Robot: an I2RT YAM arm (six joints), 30 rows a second.
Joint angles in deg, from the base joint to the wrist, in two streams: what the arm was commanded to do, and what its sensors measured. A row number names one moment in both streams.
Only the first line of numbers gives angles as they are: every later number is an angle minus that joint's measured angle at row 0.
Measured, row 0:
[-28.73, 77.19, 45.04, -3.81, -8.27, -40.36]
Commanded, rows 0 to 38:
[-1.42, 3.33, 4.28, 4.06, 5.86, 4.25]
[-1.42, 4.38, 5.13, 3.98, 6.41, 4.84]
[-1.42, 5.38, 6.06, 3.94, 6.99, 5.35]
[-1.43, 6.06, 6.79, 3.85, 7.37, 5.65]
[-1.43, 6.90, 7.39, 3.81, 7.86, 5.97]
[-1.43, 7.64, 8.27, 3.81, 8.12, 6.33]
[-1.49, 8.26, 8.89, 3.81, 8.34, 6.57]
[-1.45, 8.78, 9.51, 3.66, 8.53, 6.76]
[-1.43, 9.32, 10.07, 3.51, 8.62, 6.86]
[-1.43, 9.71, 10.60, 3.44, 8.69, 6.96]
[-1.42, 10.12, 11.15, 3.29, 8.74, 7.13]
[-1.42, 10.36, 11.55, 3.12, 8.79, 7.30]
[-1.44, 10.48, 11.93, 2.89, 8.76, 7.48]
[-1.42, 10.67, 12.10, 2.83, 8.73, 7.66]
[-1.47, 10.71, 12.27, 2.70, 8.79, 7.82]
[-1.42, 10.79, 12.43, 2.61, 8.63, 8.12]
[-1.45, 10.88, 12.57, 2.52, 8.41, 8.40]
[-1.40, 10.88, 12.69, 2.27, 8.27, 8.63]
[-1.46, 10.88, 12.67, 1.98, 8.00, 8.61]
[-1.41, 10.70, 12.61, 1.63, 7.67, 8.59]
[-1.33, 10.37, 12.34, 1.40, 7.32, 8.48]
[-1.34, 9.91, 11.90, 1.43, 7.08, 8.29]
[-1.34, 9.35, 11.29, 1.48, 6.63, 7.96]
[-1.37, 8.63, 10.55, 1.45, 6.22, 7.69]
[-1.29, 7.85, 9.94, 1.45, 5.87, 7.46]
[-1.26, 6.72, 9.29, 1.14, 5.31, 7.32]
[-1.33, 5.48, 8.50, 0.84, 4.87, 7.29]
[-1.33, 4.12, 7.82, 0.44, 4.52, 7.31]
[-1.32, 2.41, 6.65, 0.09, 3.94, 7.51]
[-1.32, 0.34, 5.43, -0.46, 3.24, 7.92]
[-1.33, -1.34, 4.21, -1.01, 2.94, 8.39]
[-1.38, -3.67, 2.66, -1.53, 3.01, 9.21]
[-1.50, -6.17, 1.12, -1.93, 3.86, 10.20]
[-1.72, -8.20, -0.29, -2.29, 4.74, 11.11]
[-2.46, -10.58, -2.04, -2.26, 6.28, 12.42]
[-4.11, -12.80, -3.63, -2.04, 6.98, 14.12]
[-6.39, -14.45, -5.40, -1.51, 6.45, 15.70]
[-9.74, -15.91, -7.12, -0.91, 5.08, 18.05]
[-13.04, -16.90, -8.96, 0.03, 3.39, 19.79]
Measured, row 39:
[-7.17, -14.86, -5.32, -0.42, 4.61, 13.40]
